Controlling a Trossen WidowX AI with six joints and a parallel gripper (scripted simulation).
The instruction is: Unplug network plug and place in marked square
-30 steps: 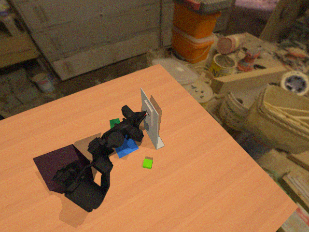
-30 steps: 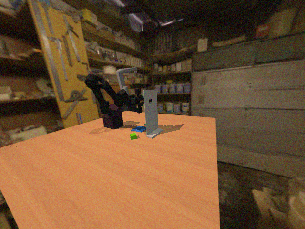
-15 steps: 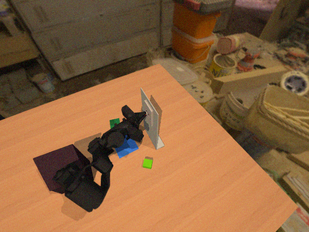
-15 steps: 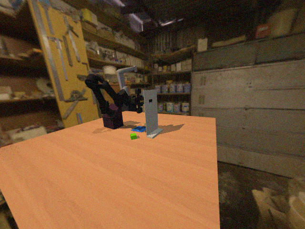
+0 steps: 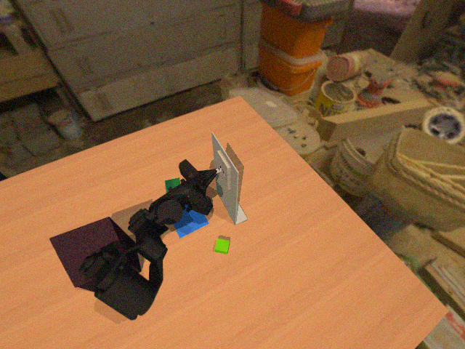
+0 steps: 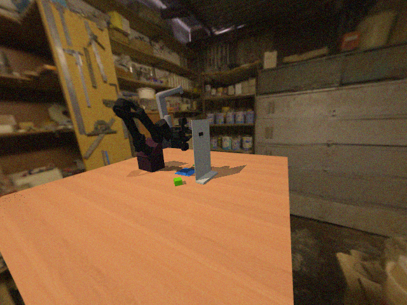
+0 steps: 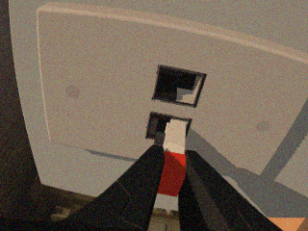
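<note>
My gripper tip is 12 cm past the blue marked square, 3 cm to the right of it and 26 cm above it. Also, from my gripper tip: grey upright panel (4 cm ahead, 1 cm to the right, 10 cm below); then network plug (right at my gripper tip).
</note>
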